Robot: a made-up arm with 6 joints.
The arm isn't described. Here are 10 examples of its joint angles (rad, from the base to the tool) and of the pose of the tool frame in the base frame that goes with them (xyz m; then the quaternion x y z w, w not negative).
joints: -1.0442 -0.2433 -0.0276 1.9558 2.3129 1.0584
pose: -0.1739 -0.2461 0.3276 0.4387 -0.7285 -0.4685 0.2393
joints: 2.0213 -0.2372 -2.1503 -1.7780 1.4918 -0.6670
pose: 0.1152 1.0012 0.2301 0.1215 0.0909 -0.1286 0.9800
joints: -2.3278 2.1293 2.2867 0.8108 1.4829 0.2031
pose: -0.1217 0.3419 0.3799 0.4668 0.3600 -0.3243 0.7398
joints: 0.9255 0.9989 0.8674 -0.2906 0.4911 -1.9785
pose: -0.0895 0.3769 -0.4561 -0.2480 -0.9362 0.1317 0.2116
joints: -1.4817 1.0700 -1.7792 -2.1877 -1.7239 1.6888
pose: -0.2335 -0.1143 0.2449 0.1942 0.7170 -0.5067 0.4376
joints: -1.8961 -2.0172 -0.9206 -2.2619 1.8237 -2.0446
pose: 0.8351 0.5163 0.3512 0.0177 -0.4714 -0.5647 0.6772
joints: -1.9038 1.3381 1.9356 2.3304 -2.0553 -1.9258
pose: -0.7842 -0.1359 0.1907 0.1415 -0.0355 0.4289 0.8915
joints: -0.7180 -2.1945 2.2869 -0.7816 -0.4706 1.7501
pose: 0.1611 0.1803 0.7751 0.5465 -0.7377 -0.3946 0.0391
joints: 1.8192 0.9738 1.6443 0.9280 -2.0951 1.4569
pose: -0.6381 0.2967 0.1352 0.7165 -0.4208 0.2253 0.5087
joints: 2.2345 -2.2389 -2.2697 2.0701 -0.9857 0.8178
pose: 0.5664 -0.0621 -0.2918 0.5943 0.6492 -0.3162 0.3540
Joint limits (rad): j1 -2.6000..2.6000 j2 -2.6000..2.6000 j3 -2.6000..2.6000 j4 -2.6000..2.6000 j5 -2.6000..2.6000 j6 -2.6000..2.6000
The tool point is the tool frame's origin. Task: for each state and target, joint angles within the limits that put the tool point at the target. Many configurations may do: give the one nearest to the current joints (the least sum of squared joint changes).
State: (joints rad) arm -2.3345 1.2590 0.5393 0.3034 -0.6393 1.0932
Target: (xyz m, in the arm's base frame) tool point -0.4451 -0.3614 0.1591
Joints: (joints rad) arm -2.4377 1.0101 0.6627 -0.0439 -0.6261 0.8687
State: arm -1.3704 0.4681 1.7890 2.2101 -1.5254 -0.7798
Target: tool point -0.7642 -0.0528 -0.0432
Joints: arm -0.8326 1.4220 1.6100 1.8234 -1.6381 -1.0938
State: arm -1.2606 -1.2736 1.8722 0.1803 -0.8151 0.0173
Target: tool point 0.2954 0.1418 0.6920
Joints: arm -0.8353 -1.9213 2.4940 0.3645 -0.2676 0.3316
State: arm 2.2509 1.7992 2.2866 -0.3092 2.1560 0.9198
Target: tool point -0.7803 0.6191 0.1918
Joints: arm 2.2947 0.9907 2.1537 -1.0564 1.5974 0.8108
